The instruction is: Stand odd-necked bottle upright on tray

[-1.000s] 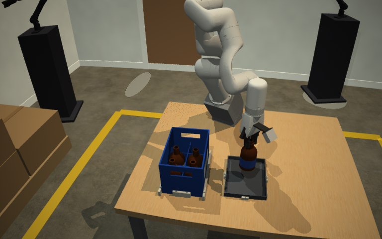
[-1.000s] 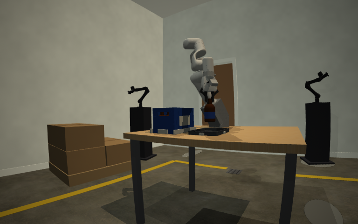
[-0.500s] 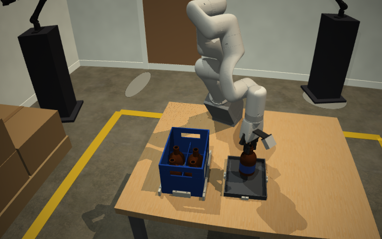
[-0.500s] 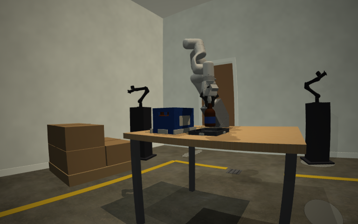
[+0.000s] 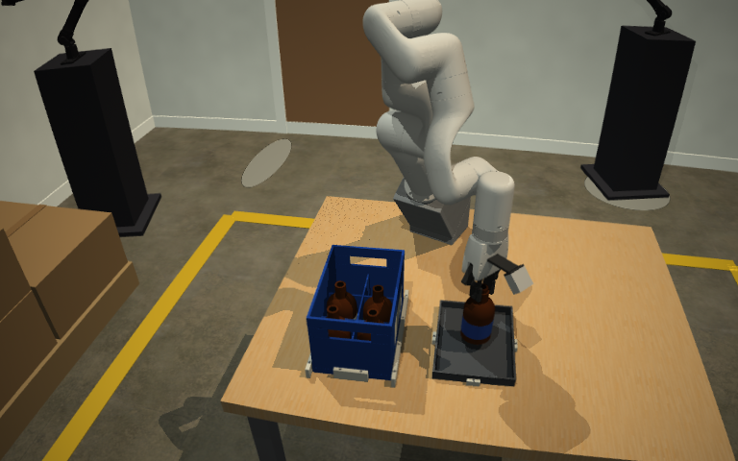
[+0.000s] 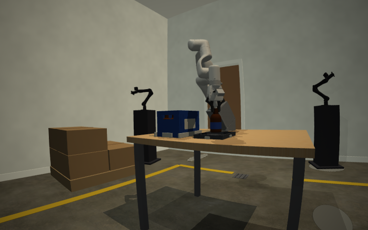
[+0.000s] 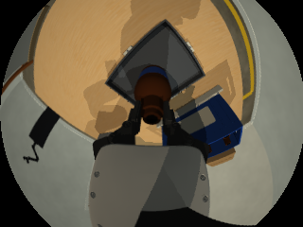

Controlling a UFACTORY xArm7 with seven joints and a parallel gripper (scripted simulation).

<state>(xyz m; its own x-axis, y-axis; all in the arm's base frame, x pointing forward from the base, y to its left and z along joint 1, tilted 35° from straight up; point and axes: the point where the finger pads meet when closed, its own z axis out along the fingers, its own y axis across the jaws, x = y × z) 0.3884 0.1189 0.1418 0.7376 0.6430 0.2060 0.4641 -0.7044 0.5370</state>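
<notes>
Right now the brown bottle is 7 cm below my hand. From my hand the other things lie so: glass bottle 7 cm behind, 32 cm to the right, 9 cm below; then dark tray 17 cm below; then blue crate 6 cm behind, 28 cm to the right, 10 cm below.
</notes>
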